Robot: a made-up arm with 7 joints. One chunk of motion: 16 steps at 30 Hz.
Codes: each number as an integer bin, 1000 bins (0 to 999) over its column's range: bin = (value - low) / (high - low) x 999, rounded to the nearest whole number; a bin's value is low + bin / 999 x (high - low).
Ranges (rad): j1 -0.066..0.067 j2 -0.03..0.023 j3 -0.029..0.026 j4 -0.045..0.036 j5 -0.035..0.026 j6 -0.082..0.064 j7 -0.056..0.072
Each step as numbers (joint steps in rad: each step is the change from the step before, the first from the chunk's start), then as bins.
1 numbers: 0.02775 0.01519 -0.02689 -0.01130 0.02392 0.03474 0.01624
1 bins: 704 852 38 416 965 799 564
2 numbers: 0.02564 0.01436 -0.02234 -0.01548 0.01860 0.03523 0.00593
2 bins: 688 836 121 364 878 802 483
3 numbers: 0.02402 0.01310 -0.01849 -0.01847 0.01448 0.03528 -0.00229
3 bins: 676 812 191 327 810 802 419
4 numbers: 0.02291 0.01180 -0.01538 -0.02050 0.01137 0.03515 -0.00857
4 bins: 668 788 247 302 759 802 370
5 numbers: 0.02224 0.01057 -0.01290 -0.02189 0.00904 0.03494 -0.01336
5 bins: 663 765 292 285 721 800 333
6 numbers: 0.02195 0.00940 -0.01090 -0.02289 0.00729 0.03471 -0.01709
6 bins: 661 743 329 273 693 799 304
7 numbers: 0.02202 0.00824 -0.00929 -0.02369 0.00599 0.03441 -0.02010
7 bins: 661 721 358 263 671 797 280
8 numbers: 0.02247 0.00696 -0.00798 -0.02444 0.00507 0.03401 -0.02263
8 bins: 665 697 382 254 656 794 260
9 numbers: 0.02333 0.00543 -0.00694 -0.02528 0.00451 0.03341 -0.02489
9 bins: 671 668 401 243 647 790 243
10 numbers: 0.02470 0.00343 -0.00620 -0.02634 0.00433 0.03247 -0.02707
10 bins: 681 630 414 230 644 783 226
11 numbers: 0.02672 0.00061 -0.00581 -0.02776 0.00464 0.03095 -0.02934
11 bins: 696 577 421 213 649 773 208
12 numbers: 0.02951 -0.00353 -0.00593 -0.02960 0.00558 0.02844 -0.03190
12 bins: 717 499 419 190 665 756 188
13 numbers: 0.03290 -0.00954 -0.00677 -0.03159 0.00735 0.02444 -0.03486
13 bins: 743 386 404 165 694 728 165
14 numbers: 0.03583 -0.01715 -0.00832 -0.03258 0.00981 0.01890 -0.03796
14 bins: 765 242 376 153 734 690 141
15 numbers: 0.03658 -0.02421 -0.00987 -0.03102 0.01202 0.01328 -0.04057
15 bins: 771 109 347 172 770 652 120
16 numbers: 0.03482 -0.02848 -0.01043 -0.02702 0.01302 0.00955 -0.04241
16 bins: 757 29 337 222 786 626 106
